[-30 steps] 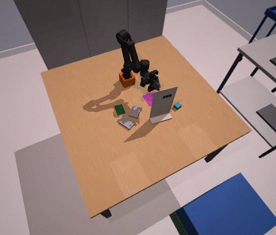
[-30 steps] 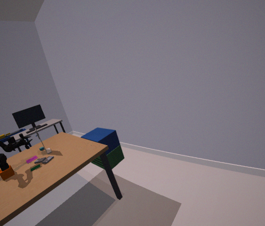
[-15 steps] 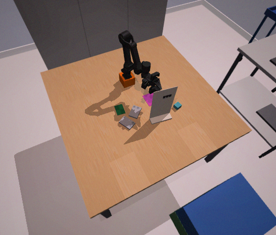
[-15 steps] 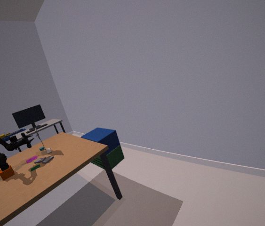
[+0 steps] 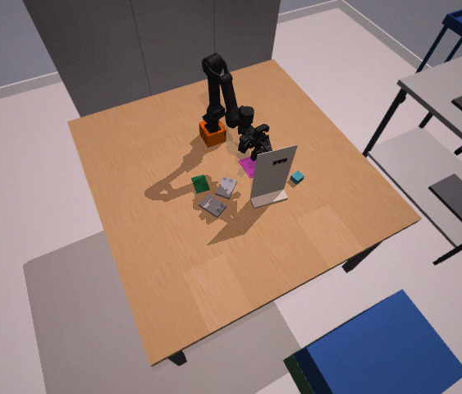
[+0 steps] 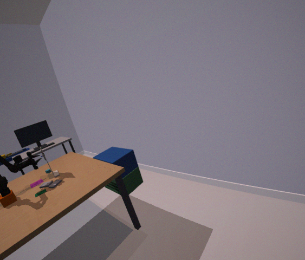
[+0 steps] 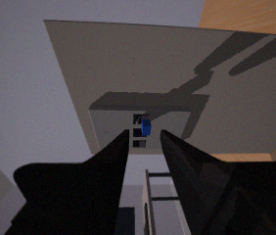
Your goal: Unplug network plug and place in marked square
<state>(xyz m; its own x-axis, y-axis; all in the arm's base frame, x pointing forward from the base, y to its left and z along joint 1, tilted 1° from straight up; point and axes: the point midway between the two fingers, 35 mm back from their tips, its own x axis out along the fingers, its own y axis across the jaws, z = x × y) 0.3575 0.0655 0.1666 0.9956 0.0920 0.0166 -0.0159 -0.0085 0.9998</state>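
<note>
The network plug is 20 mm ahead of my gripper tip. The rest, counted from my gripper tip: grey panel: 40 mm ahead, 90 mm below; then magenta marked square: 140 mm behind, 30 mm to the left, 240 mm below.
</note>
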